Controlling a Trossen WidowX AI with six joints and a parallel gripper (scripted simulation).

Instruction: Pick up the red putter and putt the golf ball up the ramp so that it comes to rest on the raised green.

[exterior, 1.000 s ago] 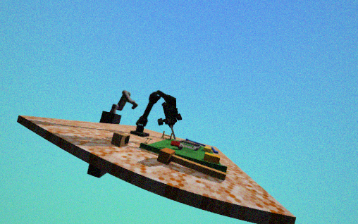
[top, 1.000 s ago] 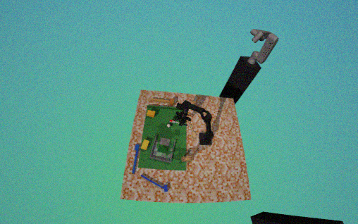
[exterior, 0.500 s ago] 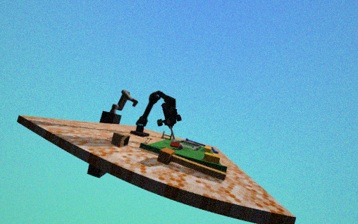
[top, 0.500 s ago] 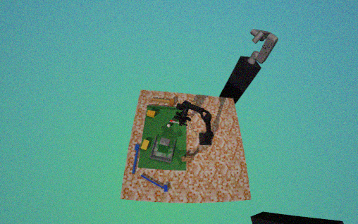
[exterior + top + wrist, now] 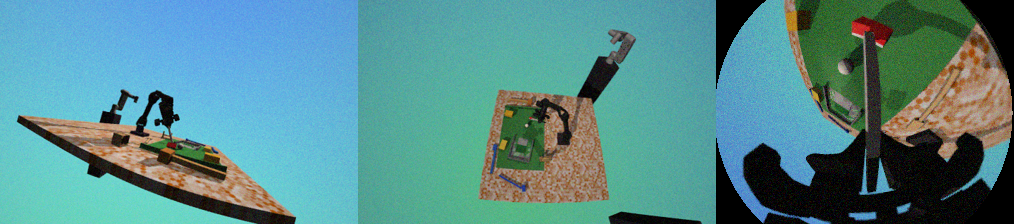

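Now: gripper tip 1 cm short of the red putter, 5 cm to the left of it and 3 cm above it. Also, from my gripper tip: green mat 18 cm ahead, 6 cm to the left, 13 cm below; then white golf ball 12 cm ahead, 4 cm to the right, 11 cm below.
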